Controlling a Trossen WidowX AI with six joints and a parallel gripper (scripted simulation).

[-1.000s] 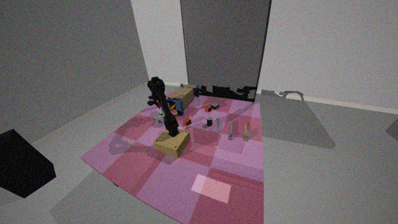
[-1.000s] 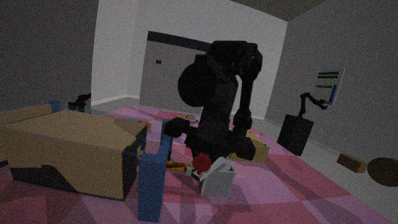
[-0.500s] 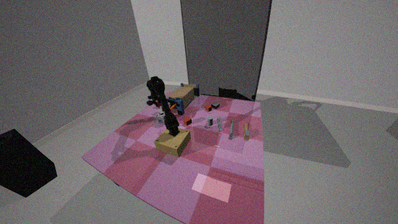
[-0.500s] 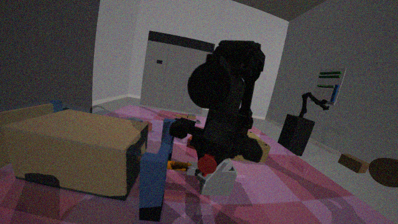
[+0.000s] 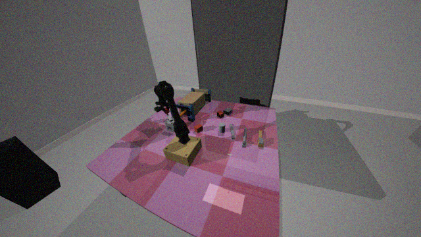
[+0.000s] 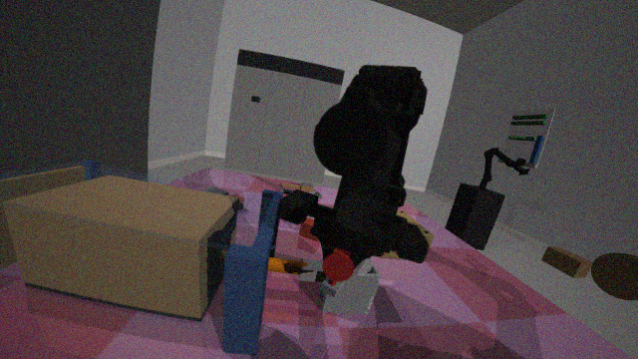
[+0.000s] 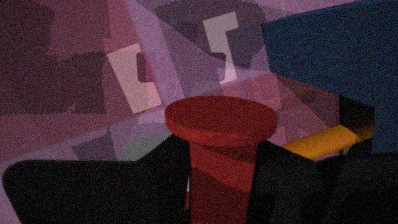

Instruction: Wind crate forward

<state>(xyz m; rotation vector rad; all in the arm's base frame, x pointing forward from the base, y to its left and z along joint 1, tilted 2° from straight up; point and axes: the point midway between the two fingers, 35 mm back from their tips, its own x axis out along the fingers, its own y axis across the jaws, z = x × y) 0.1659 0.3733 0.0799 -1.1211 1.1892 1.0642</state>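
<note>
Now: gripper tip 2 cm below the red knob. Also, from my gripper tip: red-knobbed winch handle: 4 cm to the right, 2 cm behind, 1 cm below; blue steel frame: 12 cm ahead, 7 cm to the right, 1 cm below; grey hand winch: 11 cm to the right, 9 cm below, 5 cm behind.
</note>
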